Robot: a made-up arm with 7 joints. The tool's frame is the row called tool. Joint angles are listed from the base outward.
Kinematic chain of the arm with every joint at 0, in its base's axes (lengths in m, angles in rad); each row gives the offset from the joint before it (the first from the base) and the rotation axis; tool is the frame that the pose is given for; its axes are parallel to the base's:
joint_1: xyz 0 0 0.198 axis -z
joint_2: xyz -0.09 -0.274 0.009 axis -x
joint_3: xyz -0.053 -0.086 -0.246 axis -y
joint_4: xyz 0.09 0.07 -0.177 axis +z
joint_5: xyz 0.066 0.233 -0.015 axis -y
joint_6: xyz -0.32 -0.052 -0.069 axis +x
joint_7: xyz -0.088 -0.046 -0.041 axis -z
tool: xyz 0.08 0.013 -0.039
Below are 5 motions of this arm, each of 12 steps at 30 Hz.
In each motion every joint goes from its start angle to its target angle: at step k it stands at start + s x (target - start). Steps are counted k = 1, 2, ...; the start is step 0. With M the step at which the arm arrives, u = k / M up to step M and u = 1 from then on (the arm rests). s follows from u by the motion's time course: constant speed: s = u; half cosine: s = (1 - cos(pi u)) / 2; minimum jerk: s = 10 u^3 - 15 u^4 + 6 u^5.
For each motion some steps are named. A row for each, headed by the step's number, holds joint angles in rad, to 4 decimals.
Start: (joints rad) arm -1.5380 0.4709 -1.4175 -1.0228 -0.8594 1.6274 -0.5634
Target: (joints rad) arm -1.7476 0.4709 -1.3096 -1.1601 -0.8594 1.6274 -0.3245
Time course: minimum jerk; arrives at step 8
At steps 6, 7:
6: -1.7259 0.4709 -1.3208 -1.1459 -0.8594 1.6274 -0.3492
7: -1.7442 0.4709 -1.3113 -1.1579 -0.8594 1.6274 -0.3283

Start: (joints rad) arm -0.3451 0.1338 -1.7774 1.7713 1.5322 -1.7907 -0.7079
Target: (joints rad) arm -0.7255 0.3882 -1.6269 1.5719 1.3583 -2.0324 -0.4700
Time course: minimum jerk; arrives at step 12
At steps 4, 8, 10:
4: -0.4249 0.1872 -1.7458 1.7295 1.4957 -1.8414 -0.6580
8: -0.6457 0.3348 -1.6585 1.6137 1.3948 -1.9817 -0.5199
10: -0.7120 0.3792 -1.6322 1.5790 1.3645 -2.0238 -0.4784

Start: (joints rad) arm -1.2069 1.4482 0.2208 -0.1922 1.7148 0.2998 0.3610
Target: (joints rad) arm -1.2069 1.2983 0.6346 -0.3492 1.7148 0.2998 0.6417
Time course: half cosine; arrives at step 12
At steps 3, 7, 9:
3: -1.2069 1.4262 0.2814 -0.2152 1.7148 0.2998 0.4021
7: -1.2069 1.3539 0.4812 -0.2910 1.7148 0.2998 0.5377
9: -1.2069 1.3203 0.5740 -0.3262 1.7148 0.2998 0.6006

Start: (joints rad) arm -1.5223 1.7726 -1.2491 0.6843 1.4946 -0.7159 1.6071
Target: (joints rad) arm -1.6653 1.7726 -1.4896 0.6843 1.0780 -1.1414 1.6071
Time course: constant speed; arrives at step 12
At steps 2, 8, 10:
2: -1.5461 1.7726 -1.2892 0.6843 1.4252 -0.7868 1.6071
8: -1.6176 1.7726 -1.4094 0.6843 1.2169 -0.9996 1.6071
10: -1.6415 1.7726 -1.4495 0.6843 1.1474 -1.0705 1.6071

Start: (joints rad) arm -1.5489 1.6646 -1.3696 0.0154 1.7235 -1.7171 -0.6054
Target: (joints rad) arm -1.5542 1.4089 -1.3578 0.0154 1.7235 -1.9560 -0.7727
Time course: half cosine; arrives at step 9
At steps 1, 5, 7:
1: -1.5491 1.6569 -1.3692 0.0154 1.7235 -1.7243 -0.6104
5: -1.5520 1.5145 -1.3627 0.0154 1.7235 -1.8573 -0.7036
7: -1.5536 1.4388 -1.3592 0.0154 1.7235 -1.9281 -0.7531

